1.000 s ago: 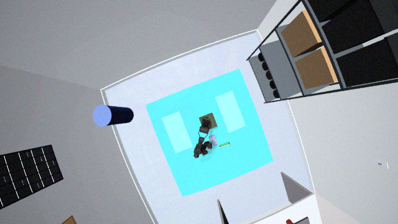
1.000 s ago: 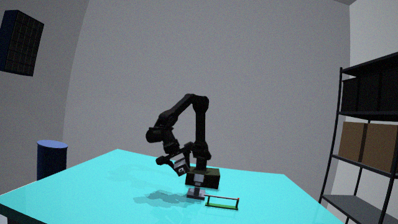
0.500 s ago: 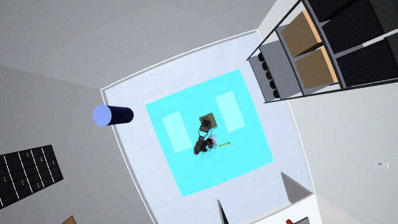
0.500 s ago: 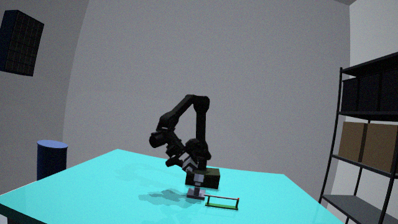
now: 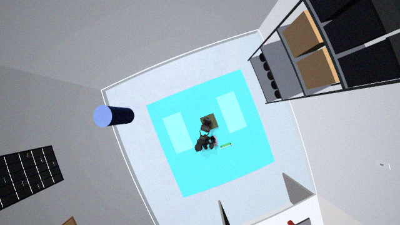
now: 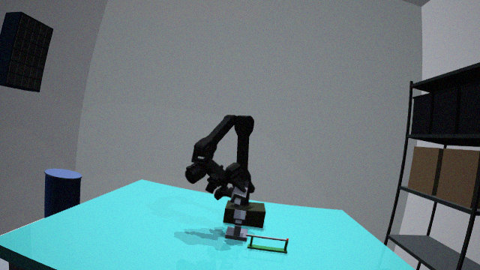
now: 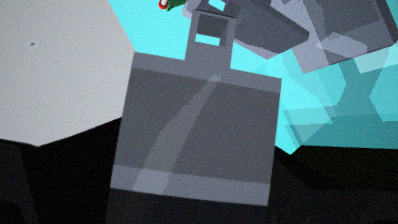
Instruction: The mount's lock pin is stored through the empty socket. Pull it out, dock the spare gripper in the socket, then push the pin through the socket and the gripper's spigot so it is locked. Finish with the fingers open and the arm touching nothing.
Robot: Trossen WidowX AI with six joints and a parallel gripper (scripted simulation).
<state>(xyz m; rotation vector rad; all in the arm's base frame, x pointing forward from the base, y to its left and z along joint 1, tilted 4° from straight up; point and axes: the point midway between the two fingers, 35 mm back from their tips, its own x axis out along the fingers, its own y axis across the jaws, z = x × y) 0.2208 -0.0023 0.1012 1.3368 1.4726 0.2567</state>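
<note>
My gripper tip is now 14 cm short of the green stand, 13 cm to the right of it and 13 cm above it. From my gripper tip the other things lie so: grey mount: 10 cm below, 5 cm ahead, 1 cm to the left; spare gripper: 2 cm to the right.
</note>
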